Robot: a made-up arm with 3 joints. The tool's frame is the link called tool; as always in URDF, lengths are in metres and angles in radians.
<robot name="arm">
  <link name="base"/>
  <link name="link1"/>
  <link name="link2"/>
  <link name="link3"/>
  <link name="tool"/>
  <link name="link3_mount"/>
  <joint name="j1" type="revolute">
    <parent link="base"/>
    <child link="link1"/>
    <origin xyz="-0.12 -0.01 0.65" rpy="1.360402 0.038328 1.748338"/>
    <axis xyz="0 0 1"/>
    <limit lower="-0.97" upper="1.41"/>
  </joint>
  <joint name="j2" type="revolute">
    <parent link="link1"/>
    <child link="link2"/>
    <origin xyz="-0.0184 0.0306 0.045" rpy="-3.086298 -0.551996 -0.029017"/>
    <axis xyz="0 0 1"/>
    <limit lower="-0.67" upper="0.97"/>
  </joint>
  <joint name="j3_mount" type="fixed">
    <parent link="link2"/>
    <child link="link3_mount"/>
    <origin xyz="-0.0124 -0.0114 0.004"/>
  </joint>
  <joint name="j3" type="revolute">
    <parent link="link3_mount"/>
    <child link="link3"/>
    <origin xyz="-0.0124 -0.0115 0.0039" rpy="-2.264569 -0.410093 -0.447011"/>
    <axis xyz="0 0 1"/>
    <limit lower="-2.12" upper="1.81"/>
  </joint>
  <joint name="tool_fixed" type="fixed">
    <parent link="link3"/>
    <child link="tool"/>
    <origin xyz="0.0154 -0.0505 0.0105" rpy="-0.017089 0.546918 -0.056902"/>
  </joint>
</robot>
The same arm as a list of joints. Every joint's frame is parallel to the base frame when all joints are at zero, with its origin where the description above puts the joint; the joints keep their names.
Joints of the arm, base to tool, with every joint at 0 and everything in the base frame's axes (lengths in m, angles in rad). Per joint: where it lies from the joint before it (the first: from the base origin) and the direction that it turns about. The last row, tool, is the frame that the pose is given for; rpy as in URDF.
j1: offset -0.12 -0.01 0.65 axis 0.961163 0.180593 0.208692
j2: offset 0.04 -0.01 0.04 axis -0.918305 0.362802 -0.158401
j3: offset -0.02 -0.02 0.02 axis 0.837601 0.3062 -0.4524
tool: offset -0.02 0.03 -0.04 rpy 1.8099 -0.5381 2.3071
Joint limits (rad, base to tool): -0.97..1.41 -0.67..0.97 -2.12..1.81

